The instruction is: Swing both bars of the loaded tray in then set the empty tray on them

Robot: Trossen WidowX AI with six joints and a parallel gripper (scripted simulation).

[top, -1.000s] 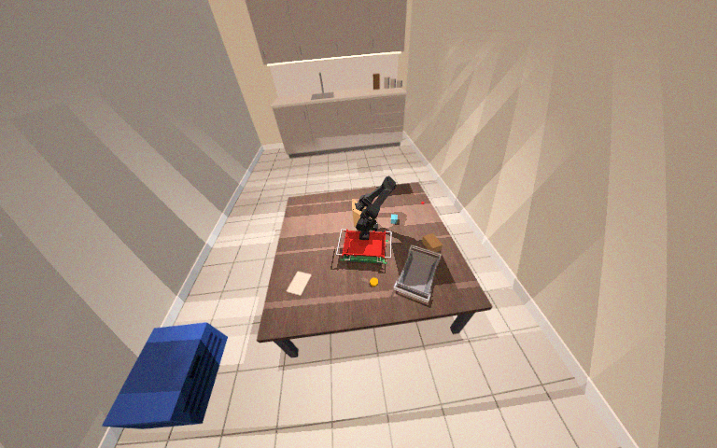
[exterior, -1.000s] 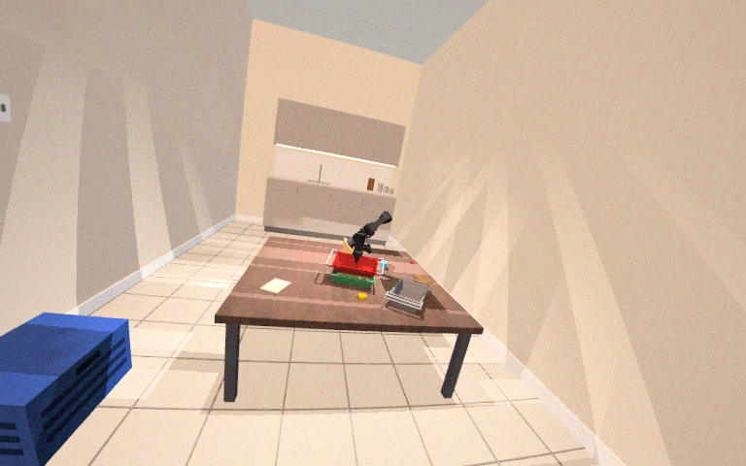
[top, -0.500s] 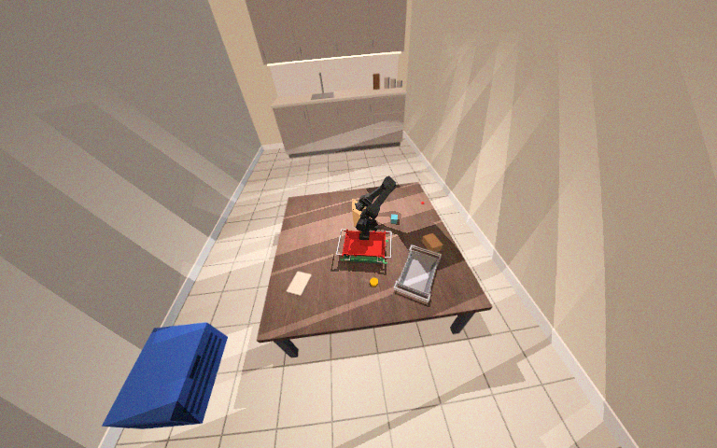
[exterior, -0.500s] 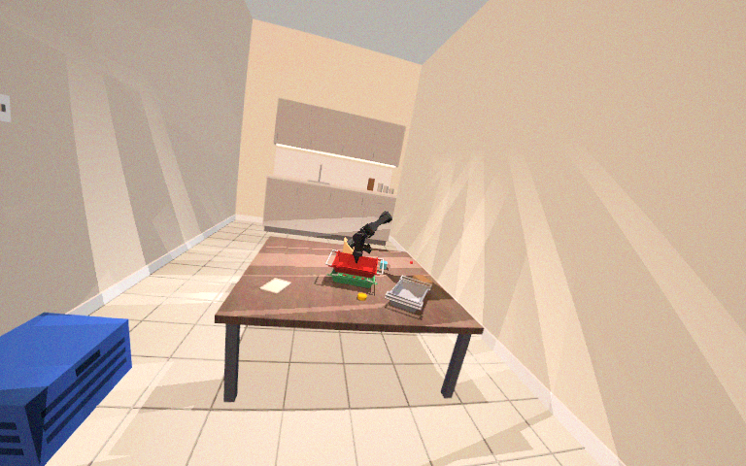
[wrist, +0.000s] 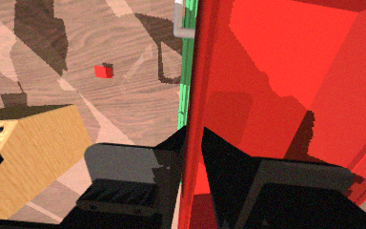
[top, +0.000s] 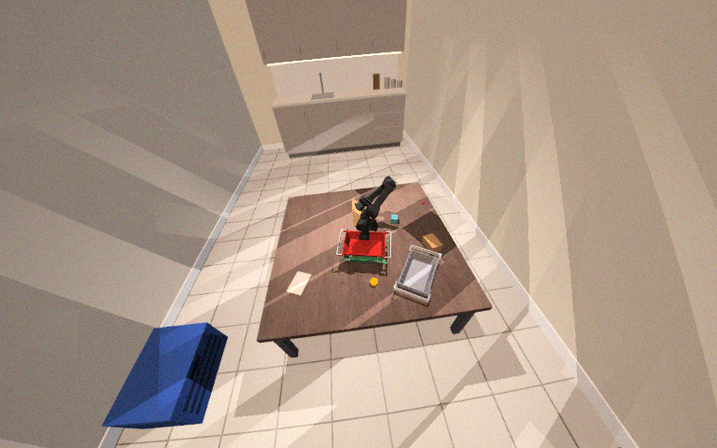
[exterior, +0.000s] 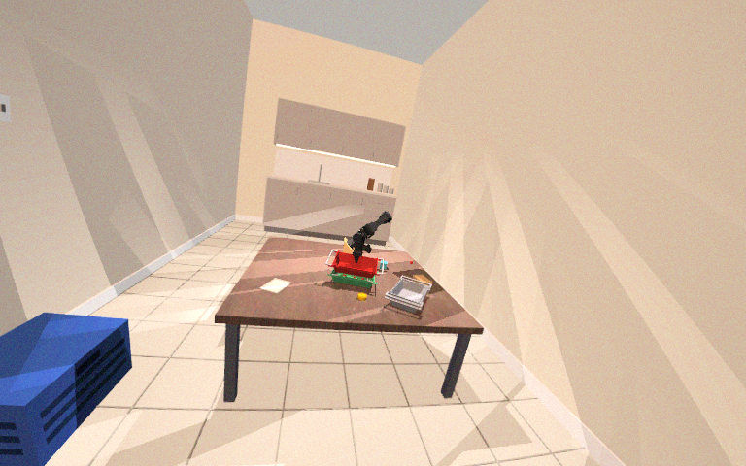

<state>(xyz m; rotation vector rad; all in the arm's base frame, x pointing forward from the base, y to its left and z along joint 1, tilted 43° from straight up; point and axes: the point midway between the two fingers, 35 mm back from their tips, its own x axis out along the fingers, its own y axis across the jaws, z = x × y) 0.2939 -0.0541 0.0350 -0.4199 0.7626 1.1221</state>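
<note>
Now: the red tray 70 mm ahead of my gripper tip, 30 mm to the right of it and 20 mm above it. The rest, counted from my gripper tip: cyan cube: 200 mm behind, 280 mm to the left, 80 mm below; then small red block: 120 mm behind, 90 mm to the left, 90 mm below; then yellow disc: 300 mm ahead, 30 mm to the right, 90 mm below.
</note>
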